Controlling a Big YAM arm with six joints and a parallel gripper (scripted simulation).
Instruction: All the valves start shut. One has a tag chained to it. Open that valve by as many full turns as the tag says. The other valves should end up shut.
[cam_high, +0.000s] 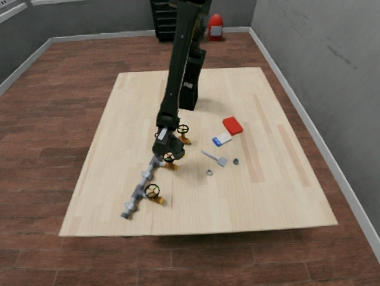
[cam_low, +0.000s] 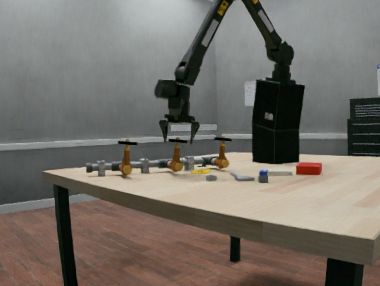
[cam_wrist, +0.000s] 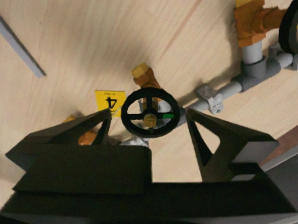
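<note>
My gripper is now 12 cm above the yellow tag, 9 cm past it and 3 cm to the right of it. Also, from my hand: blue-and-white block (30 cm to the left, 18 cm behind, 11 cm below); grey flat tool (25 cm to the left, 11 cm below, 5 cm behind); grey part (36 cm to the left, 11 cm below, 2 cm behind).
</note>
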